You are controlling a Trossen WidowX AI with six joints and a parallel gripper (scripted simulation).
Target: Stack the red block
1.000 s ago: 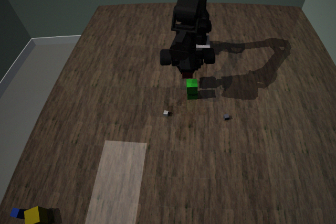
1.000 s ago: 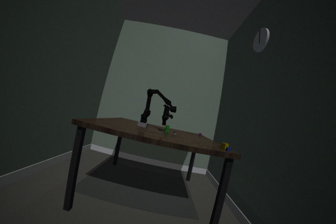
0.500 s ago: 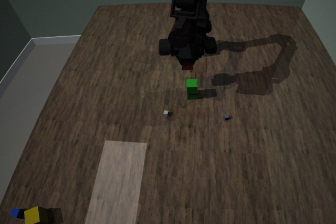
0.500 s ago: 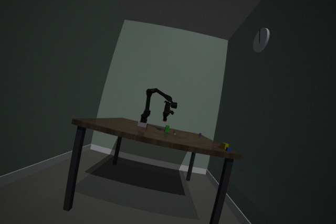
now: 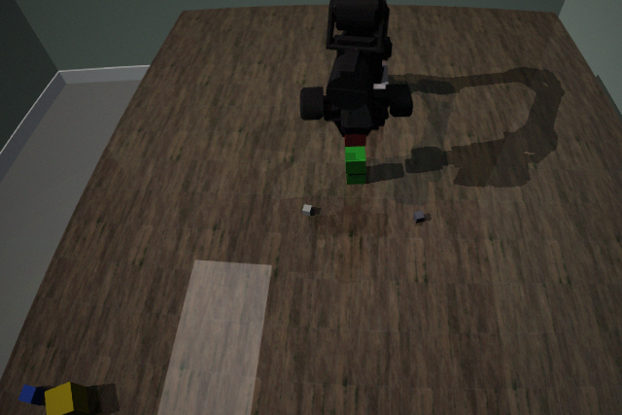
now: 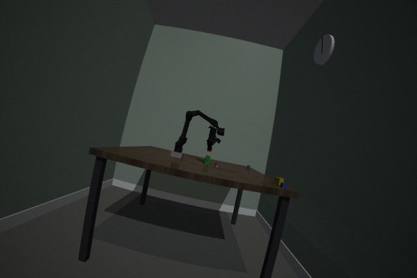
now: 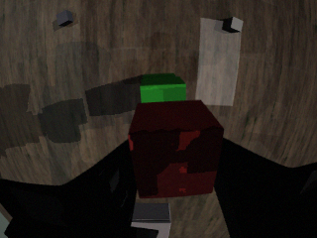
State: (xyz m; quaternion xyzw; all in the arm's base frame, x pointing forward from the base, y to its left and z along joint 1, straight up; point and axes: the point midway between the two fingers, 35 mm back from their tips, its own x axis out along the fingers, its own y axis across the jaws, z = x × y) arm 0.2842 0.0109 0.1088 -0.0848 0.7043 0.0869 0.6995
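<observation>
The small white cube lies 110 mm ahead of my gripper tip, 70 mm to the right of it and 120 mm below it. Round my gripper tip: small grey cube 80 mm ahead, 140 mm to the left, 120 mm below; then yellow block 560 mm ahead, 360 mm to the right, 100 mm below; then red block 10 mm above.
</observation>
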